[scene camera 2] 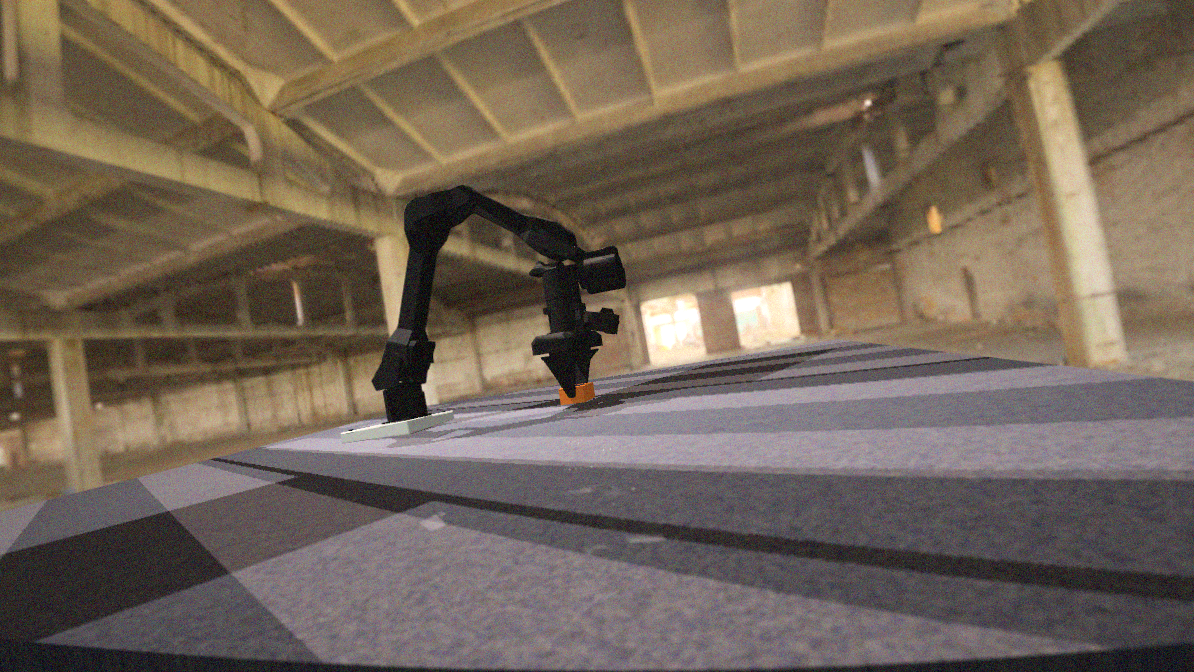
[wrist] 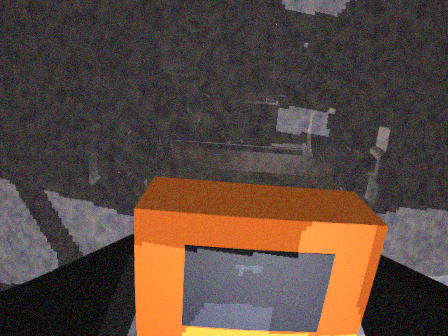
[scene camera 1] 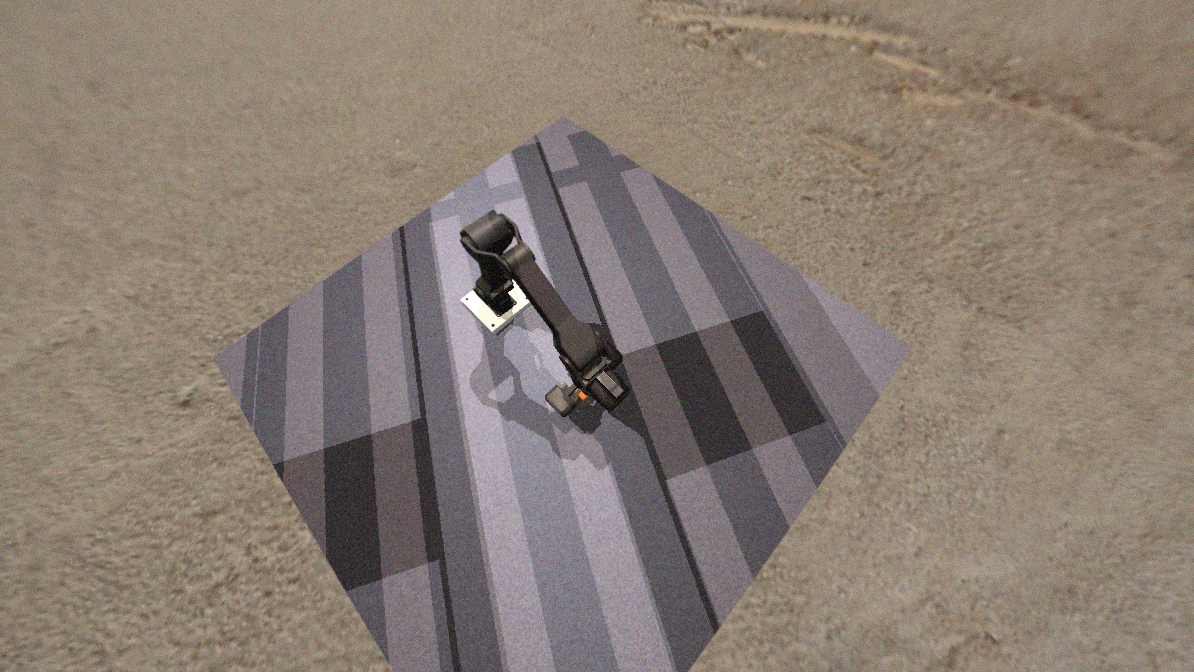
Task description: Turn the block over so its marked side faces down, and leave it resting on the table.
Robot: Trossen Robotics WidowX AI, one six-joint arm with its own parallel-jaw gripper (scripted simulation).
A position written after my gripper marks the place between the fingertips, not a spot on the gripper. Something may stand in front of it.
Note:
My gripper (scene camera 2: 578,395) carries a block (wrist: 204,251).
My gripper also shows in the wrist view (wrist: 251,258) and in scene camera 1 (scene camera 1: 586,386).

